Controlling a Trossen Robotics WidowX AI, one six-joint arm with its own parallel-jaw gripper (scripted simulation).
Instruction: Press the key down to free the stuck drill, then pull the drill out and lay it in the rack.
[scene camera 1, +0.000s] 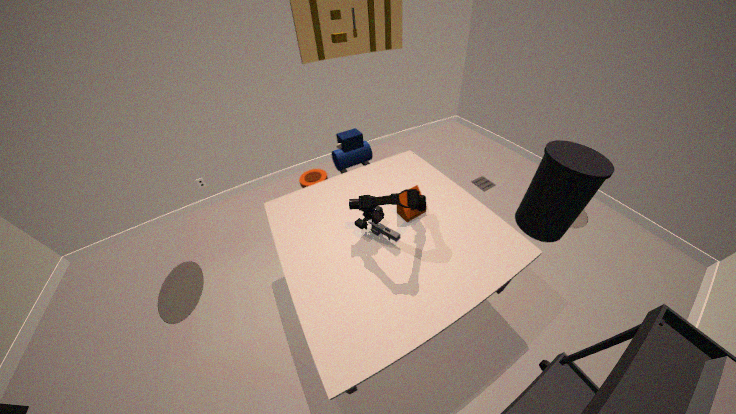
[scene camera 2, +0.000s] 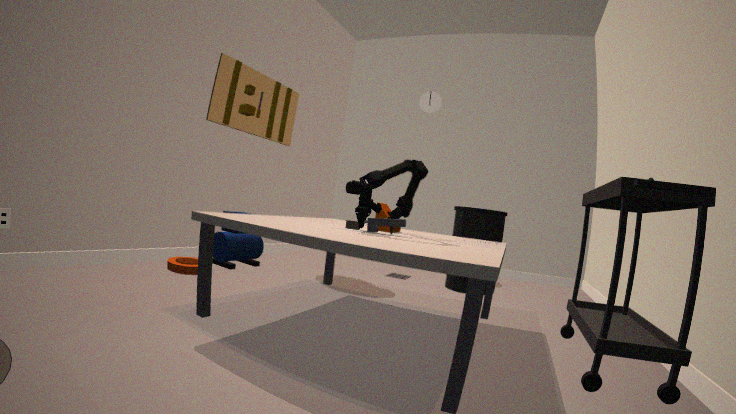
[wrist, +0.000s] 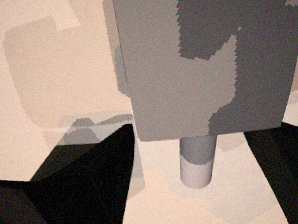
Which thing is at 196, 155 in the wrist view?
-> A drill.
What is my gripper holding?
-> Nothing.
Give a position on a grey rack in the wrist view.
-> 62, 155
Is my gripper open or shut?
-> Open.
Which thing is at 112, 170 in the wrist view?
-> My gripper.
